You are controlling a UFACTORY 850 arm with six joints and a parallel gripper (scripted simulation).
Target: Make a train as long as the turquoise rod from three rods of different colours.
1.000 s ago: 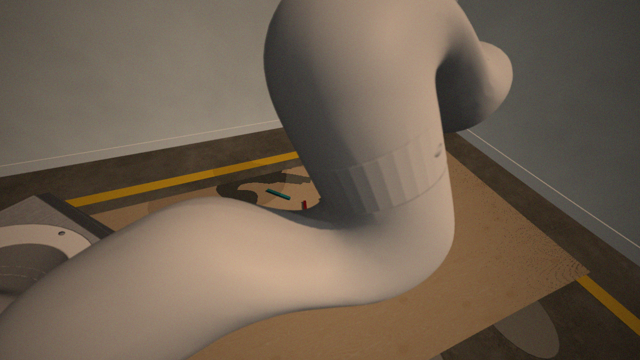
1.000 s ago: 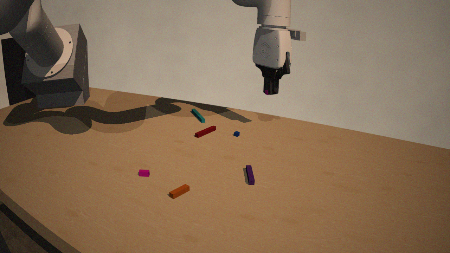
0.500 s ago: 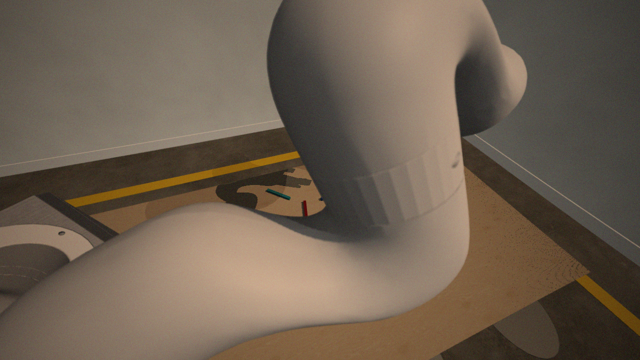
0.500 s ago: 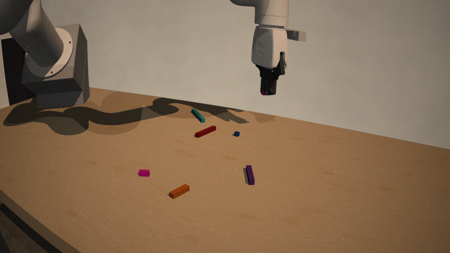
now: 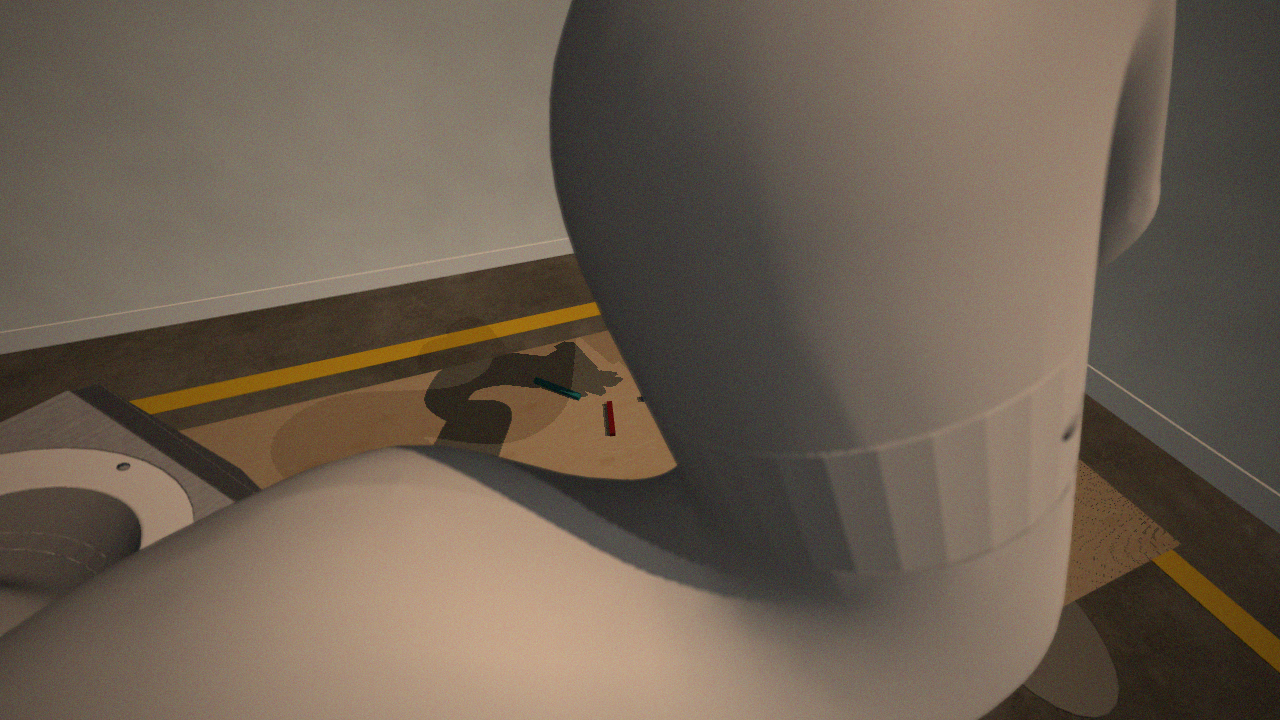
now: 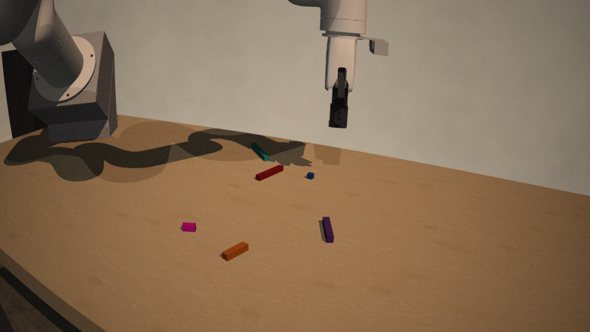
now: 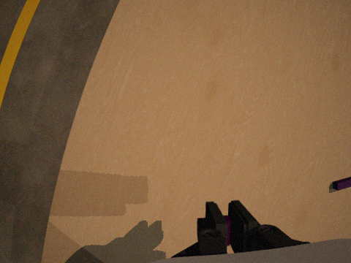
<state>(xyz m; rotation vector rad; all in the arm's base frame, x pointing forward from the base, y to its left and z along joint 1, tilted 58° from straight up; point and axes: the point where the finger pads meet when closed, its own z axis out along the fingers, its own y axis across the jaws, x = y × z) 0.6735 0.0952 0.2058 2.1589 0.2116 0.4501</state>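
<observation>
Right now the blue rod is 12 cm below my hand, 5 cm behind it and 1 cm to the right of it. From my hand the other things lie so: purple rod: 21 cm to the right, 12 cm below, 1 cm behind; red rod: 12 cm below, 12 cm behind, 1 cm to the right; turquoise rod: 16 cm behind, 12 cm to the left, 12 cm below.
</observation>
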